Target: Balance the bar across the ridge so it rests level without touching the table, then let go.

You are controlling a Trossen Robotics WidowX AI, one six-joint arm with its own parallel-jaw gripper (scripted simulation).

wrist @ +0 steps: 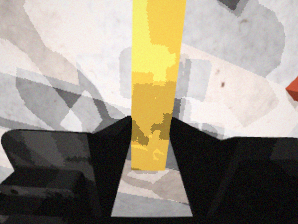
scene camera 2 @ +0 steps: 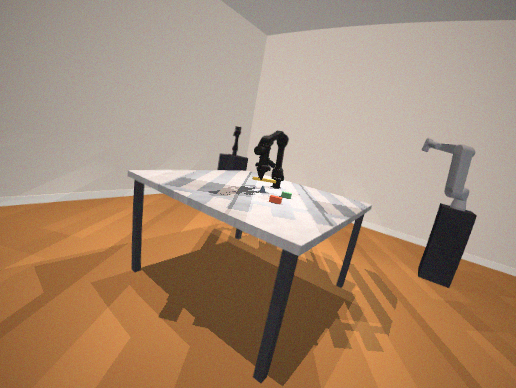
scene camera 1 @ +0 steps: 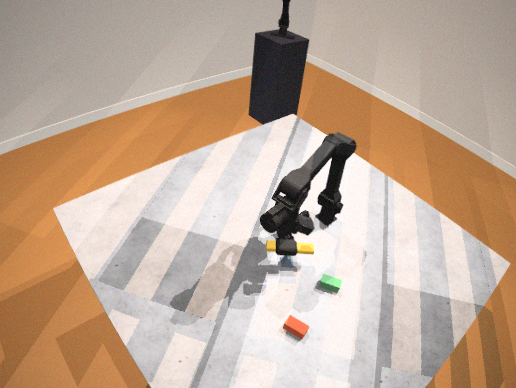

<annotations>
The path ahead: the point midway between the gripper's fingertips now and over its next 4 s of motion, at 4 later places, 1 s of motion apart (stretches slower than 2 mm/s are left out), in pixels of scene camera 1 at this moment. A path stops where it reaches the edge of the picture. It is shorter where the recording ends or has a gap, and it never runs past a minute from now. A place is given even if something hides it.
The gripper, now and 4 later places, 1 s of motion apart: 281, 247; 281, 251; 281, 252; 281, 252; 284, 236
</annotations>
